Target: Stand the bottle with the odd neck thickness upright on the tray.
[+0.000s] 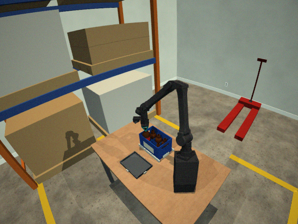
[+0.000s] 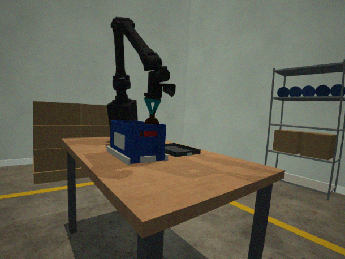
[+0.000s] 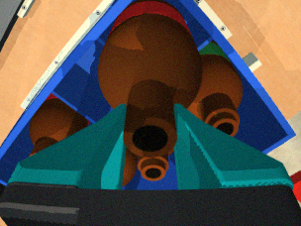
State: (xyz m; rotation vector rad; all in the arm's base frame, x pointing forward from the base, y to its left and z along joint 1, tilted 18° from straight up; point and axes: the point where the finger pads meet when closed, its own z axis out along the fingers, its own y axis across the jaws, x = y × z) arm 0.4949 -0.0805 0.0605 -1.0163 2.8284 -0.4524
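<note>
My hand is 6 cm above the bottle. Also, from my hand: crate (9 cm behind, 3 cm to the right, 15 cm below); dark tray (8 cm behind, 25 cm to the left, 22 cm below).
</note>
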